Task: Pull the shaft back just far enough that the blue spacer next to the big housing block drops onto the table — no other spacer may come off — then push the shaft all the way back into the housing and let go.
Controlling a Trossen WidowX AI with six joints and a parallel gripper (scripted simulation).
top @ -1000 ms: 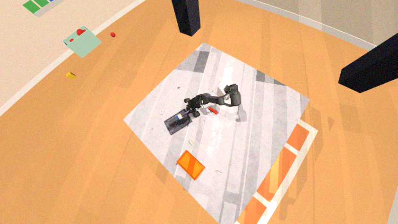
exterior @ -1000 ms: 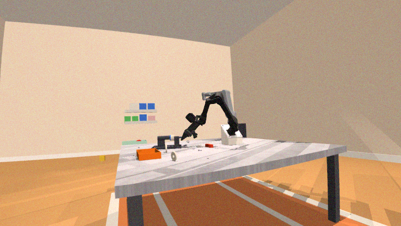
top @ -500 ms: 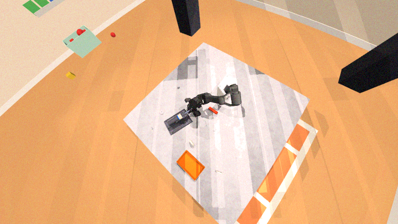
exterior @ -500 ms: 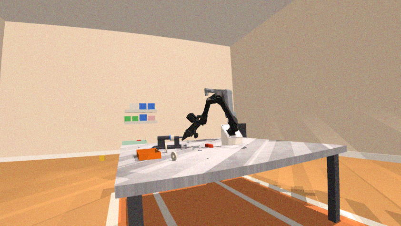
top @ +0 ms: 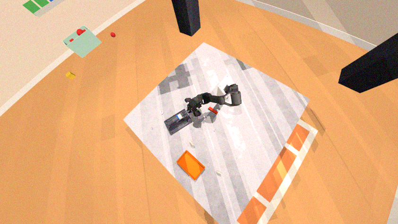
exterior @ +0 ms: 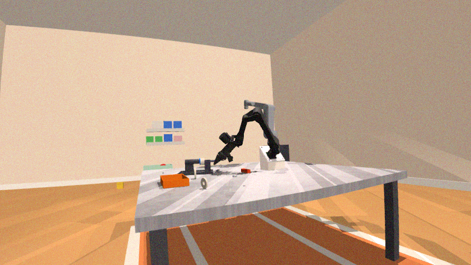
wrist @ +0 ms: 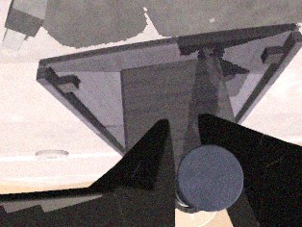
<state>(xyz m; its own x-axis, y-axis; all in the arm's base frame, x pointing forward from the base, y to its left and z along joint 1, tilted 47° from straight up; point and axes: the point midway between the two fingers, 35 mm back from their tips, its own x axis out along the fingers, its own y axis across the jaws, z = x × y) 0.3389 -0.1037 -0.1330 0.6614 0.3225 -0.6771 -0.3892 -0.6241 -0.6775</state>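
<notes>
The blue spacer is 9 cm ahead of my gripper tip, 4 cm to the right of it and 2 cm above it. Round my gripper tip: orange tray 34 cm ahead, 27 cm to the left, 4 cm below.
</notes>
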